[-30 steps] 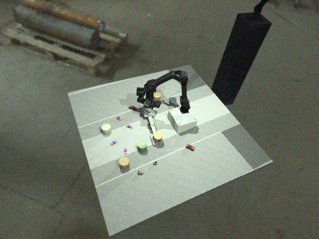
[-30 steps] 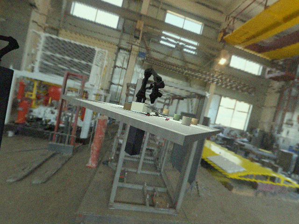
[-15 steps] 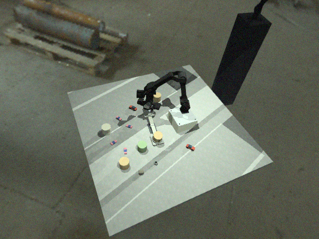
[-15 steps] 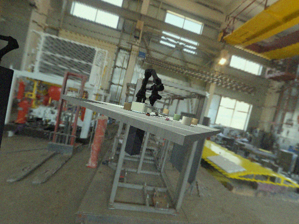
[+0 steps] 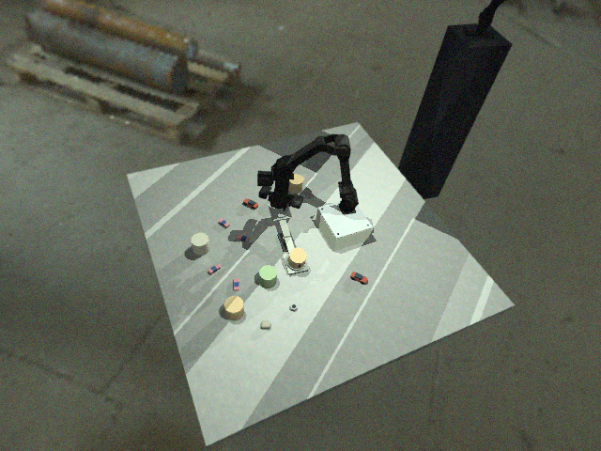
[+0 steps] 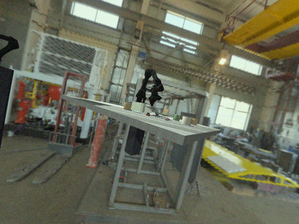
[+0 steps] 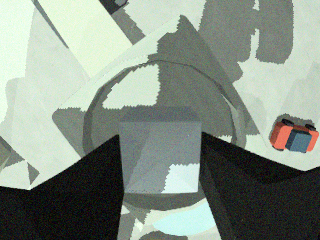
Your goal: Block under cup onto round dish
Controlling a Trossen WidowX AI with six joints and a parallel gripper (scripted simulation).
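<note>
My gripper tip is 130 mm to the left of the pale blue round dish, 80 mm above it and 40 mm past it. Round my gripper tip: grey block (10 mm above); then green cup (280 mm to the left, 130 mm ahead, 40 mm below); then balance (120 mm to the left, 40 mm below).
</note>
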